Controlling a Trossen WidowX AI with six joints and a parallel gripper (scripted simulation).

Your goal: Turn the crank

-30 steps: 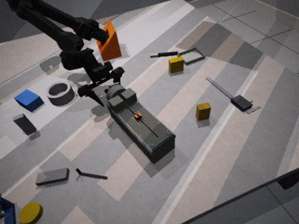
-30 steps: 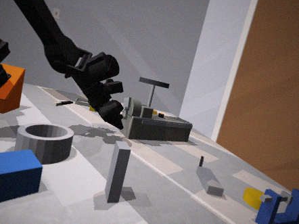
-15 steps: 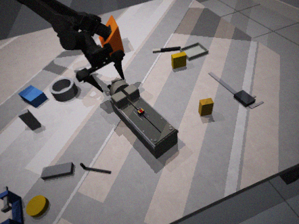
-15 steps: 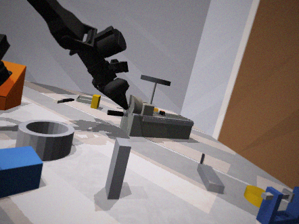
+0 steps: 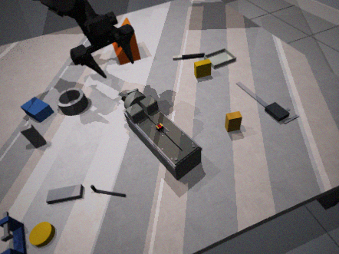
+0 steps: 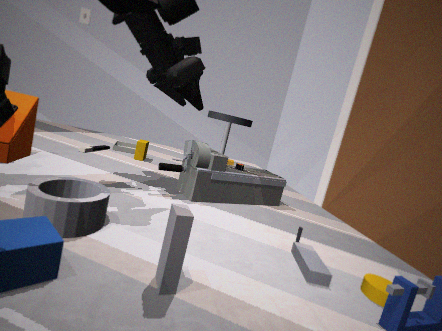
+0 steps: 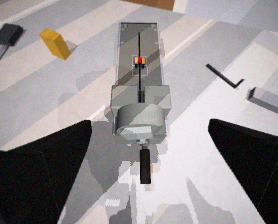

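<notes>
Right now my gripper tip is 2 cm past the dark crank handle, 1 cm to the left of it and 14 cm above it. Round my gripper tip: black hex key: 25 cm ahead, 12 cm to the right, 19 cm below; then blue block: 14 cm behind, 34 cm to the right, 18 cm below; then red pointer: 15 cm ahead, 7 cm to the left, 12 cm below.
</notes>
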